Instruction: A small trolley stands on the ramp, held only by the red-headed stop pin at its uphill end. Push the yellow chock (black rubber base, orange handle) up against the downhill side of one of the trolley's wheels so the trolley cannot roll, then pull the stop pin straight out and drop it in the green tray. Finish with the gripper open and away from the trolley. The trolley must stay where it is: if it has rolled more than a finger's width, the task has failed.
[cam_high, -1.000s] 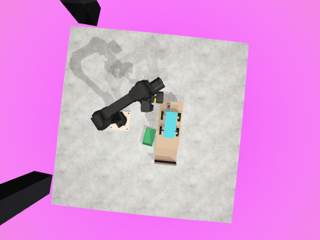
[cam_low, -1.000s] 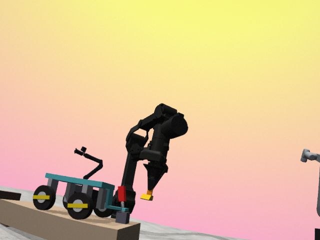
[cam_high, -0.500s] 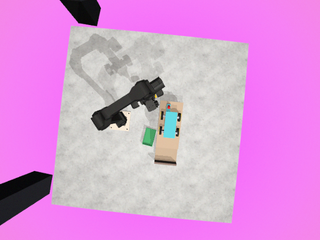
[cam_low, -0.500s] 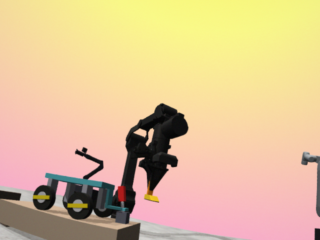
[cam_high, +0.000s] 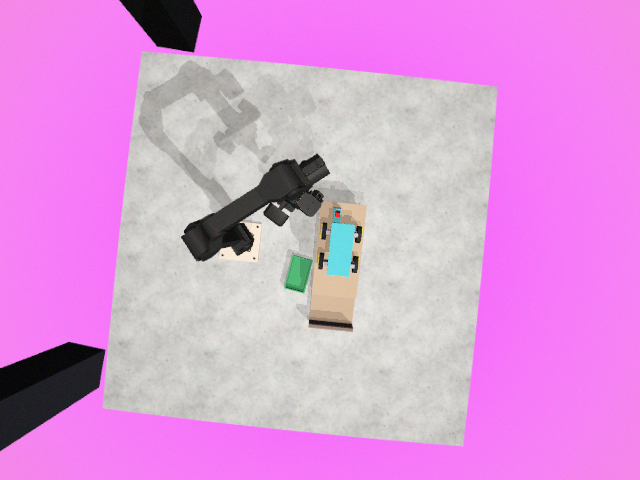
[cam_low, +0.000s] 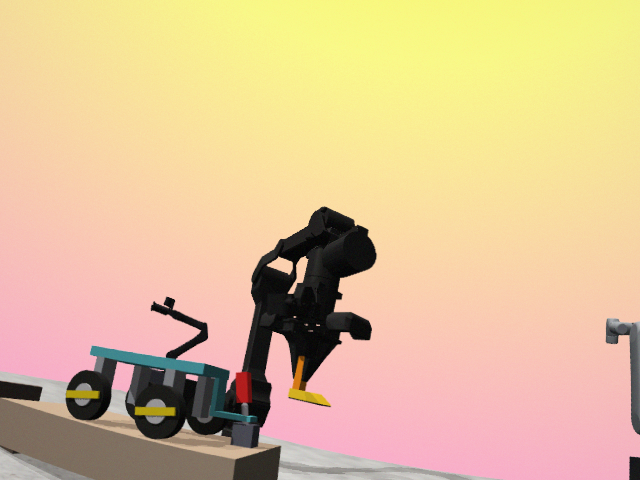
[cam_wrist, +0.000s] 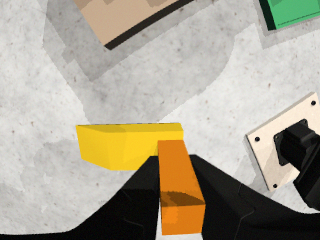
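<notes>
My gripper tip is 2 cm to the right of the yellow chock, 1 cm short of it and 1 cm above it. Round my gripper tip: red-headed stop pin (13 cm ahead, 5 cm below, 2 cm to the right); then tan ramp (16 cm ahead, 13 cm to the right, 13 cm below); then trolley (16 cm ahead, 12 cm to the right, 6 cm below).
</notes>
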